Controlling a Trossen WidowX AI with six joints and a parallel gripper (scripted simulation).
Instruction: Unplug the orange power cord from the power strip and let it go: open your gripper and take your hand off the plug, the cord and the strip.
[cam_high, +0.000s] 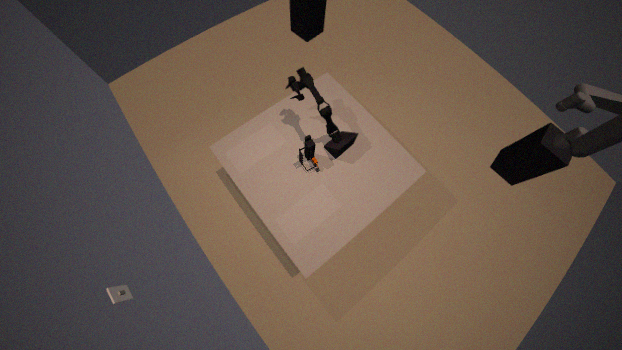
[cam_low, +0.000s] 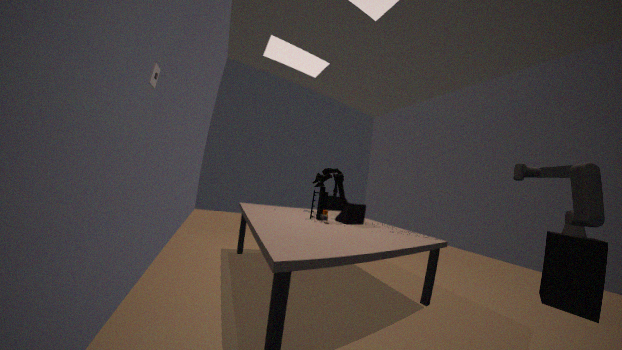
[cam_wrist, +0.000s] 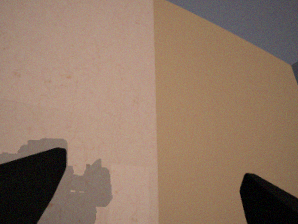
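Now: the orange plug 18 cm ahead of my gripper tip, 46 cm to the left of it and 20 cm below it.
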